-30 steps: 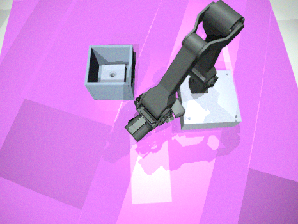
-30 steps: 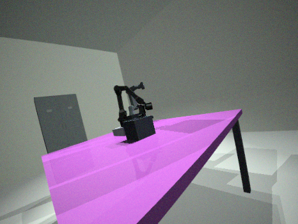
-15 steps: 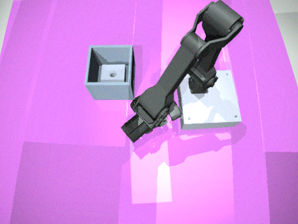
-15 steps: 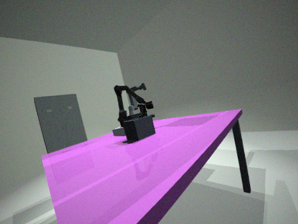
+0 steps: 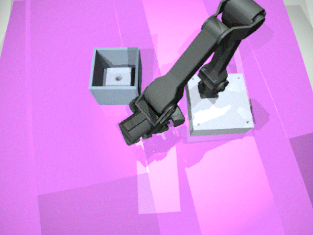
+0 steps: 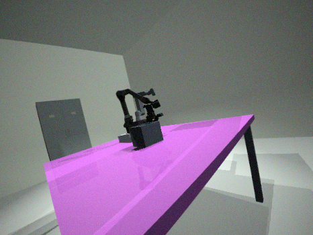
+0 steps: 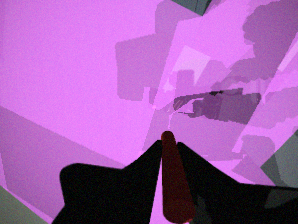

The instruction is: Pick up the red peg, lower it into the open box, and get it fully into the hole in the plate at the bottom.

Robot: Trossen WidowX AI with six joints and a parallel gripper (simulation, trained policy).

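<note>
The plate lies 10 cm ahead of my gripper tip, 22 cm to the right of it and 3 cm below it. Round my gripper tip: red peg (2 cm above).
</note>
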